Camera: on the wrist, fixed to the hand. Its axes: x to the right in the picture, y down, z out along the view.
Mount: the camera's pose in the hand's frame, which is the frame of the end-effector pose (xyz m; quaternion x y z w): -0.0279 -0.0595 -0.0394 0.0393 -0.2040 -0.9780 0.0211
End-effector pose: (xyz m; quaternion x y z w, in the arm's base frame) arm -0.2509 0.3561 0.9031 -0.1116 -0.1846 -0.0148 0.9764
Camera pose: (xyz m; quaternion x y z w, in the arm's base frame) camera -0.2670 0.2890 0.8699 -0.2135 0.3128 0.9251 0.0271
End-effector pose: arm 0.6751 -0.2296 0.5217 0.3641 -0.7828 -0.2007 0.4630
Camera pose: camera 0.7408 -0.2465 0.4861 -0.7505 -0.2372 0.5005 0.3605
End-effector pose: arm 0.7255 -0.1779 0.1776 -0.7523 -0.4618 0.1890 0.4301
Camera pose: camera 0.7067 -0.2083 0.2454 0.4912 -0.8258 -0.2450 0.1293
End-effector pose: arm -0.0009 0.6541 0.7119 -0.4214 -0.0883 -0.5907 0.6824
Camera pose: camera -0.0762 0.6509 0.6979 0.0162 0.5764 0.5904 0.5647
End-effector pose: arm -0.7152 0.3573 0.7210 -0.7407 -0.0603 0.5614 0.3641
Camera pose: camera -0.6718 0.3681 0.7832 0.1722 -0.7779 -0.1908 0.5735
